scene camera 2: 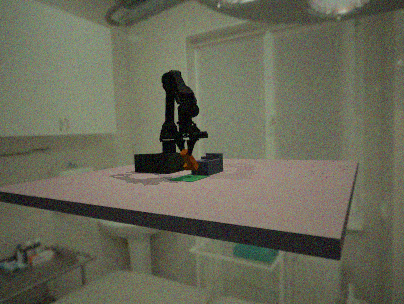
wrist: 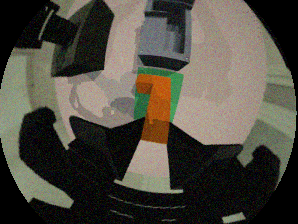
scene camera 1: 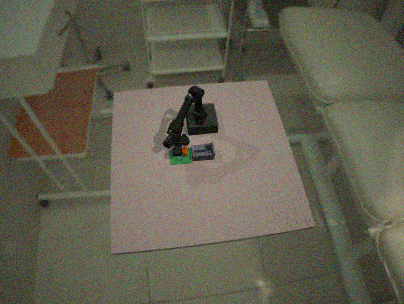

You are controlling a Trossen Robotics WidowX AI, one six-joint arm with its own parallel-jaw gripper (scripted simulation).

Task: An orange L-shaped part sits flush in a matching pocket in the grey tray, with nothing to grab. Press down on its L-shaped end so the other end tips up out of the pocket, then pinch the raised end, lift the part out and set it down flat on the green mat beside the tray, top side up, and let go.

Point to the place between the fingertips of the gripper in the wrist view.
At 156, 122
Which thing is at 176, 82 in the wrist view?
A green mat.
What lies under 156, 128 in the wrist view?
An orange L-shaped part.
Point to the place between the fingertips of the gripper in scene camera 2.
186, 156
